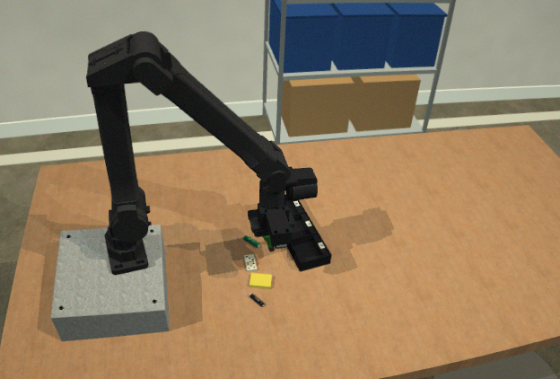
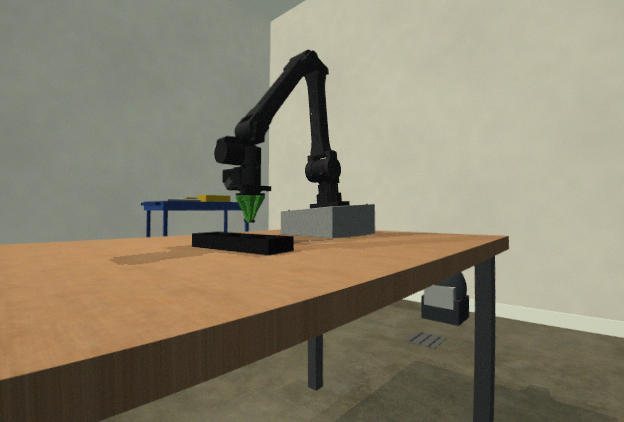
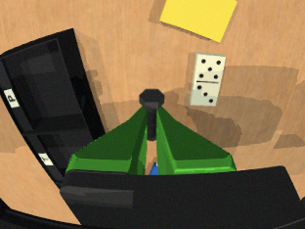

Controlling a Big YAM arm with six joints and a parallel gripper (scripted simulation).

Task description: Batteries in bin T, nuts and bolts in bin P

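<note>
Right now my hand is 110 mm to the left of the black battery, 70 mm past it and 60 mm above it. The rest, counted from my hand: yellow block (60 mm to the right, 60 mm below, 40 mm behind); then dark bolt (10 mm to the right); then white domino (60 mm below, 50 mm behind, 10 mm to the left).
</note>
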